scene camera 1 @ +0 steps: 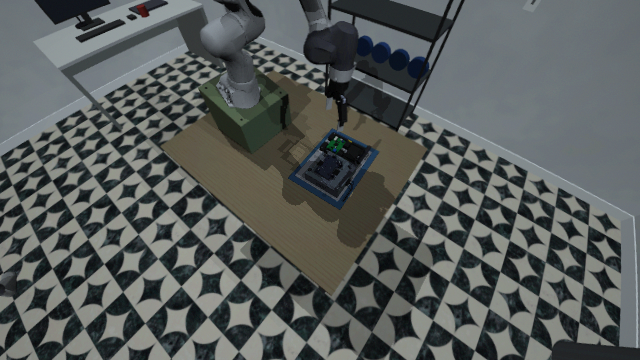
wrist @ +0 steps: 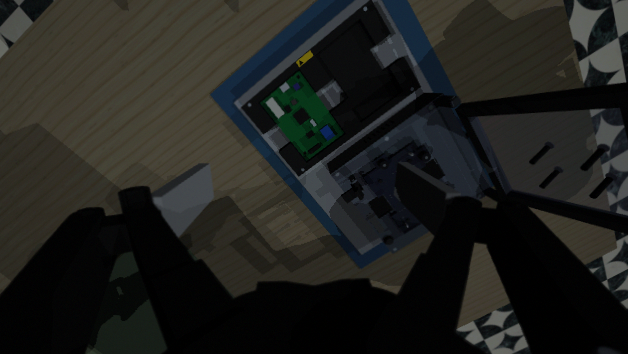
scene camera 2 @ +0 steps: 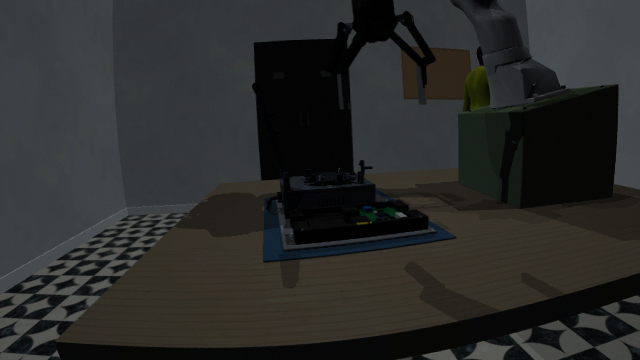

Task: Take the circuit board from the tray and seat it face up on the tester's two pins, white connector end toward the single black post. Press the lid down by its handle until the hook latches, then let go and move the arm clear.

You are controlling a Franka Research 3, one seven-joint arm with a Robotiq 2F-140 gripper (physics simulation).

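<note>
The green circuit board [scene camera 1: 335, 145] [scene camera 2: 390, 213] [wrist: 302, 116] lies face up at one end of the black tray [scene camera 1: 354, 152] [scene camera 2: 340, 231] [wrist: 350, 55]. Its white connector [wrist: 275, 107] is at the upper left end in the wrist view. The tester [scene camera 1: 320, 178] [scene camera 2: 327, 196] [wrist: 440, 135] stands beside the tray, with dark parts on top; which are the pins is hard to tell. Its clear lid stands raised, with its black frame [wrist: 545, 100] at the right of the wrist view; the handle does not show there. My gripper [scene camera 1: 334, 117] [scene camera 2: 382, 97] [wrist: 305, 179] is open and empty, above the table, higher than tray and tester.
Tray and tester sit on a blue mat [scene camera 1: 296, 177] [scene camera 2: 274, 245] [wrist: 225, 97] on the wooden table [scene camera 1: 250, 190] [scene camera 2: 210, 300] [wrist: 125, 100]. The arm's green base [scene camera 1: 250, 130] [scene camera 2: 490, 150] stands near them. A shelf rack [scene camera 1: 420, 72] stands behind the table.
</note>
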